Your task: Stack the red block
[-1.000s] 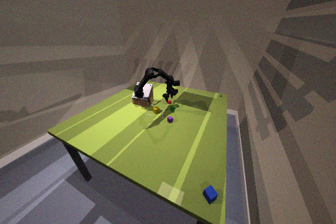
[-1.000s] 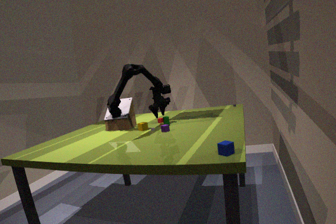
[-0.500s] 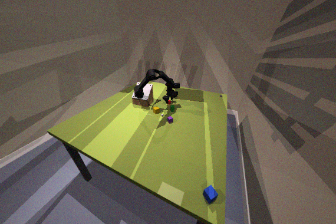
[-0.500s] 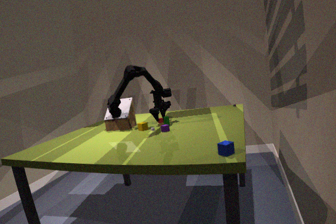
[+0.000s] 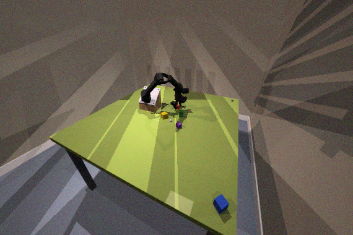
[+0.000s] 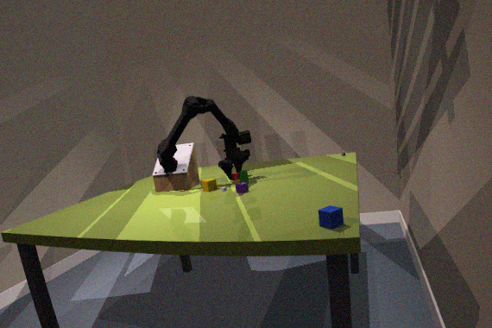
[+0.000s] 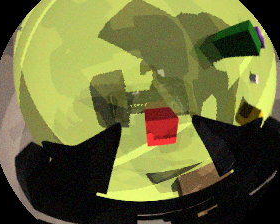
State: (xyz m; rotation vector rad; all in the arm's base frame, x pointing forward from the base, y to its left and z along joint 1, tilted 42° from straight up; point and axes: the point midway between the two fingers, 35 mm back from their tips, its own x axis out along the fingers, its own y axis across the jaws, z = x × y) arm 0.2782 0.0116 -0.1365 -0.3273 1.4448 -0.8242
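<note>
The red block lies 10 mm above my gripper tip. Round my gripper tip: tiny white piece: 240 mm to the right; then purple block: 290 mm to the right, 80 mm ahead, 10 mm above; then yellow block: 200 mm to the right, 80 mm behind, 20 mm above.
</note>
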